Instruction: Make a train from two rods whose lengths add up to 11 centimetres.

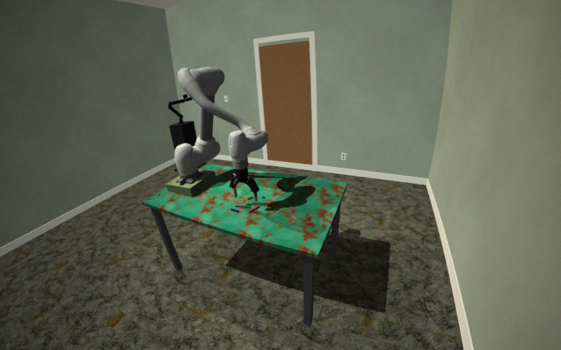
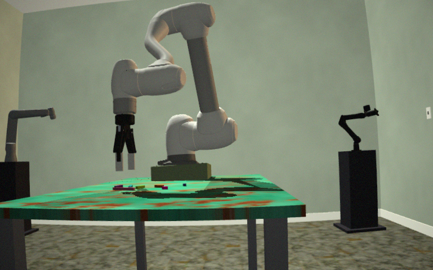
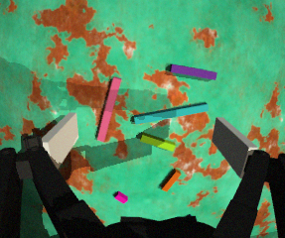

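Right now my hand is 8 cm past the small blue rod, 21 cm to the right of it and 7 cm above it. The rest, counted from my hand: turquoise rod (4 cm behind, 1 cm to the left, 7 cm below); lime rod (2 cm behind, 5 cm to the left, 7 cm below); pink rod (5 cm ahead, 7 cm below).
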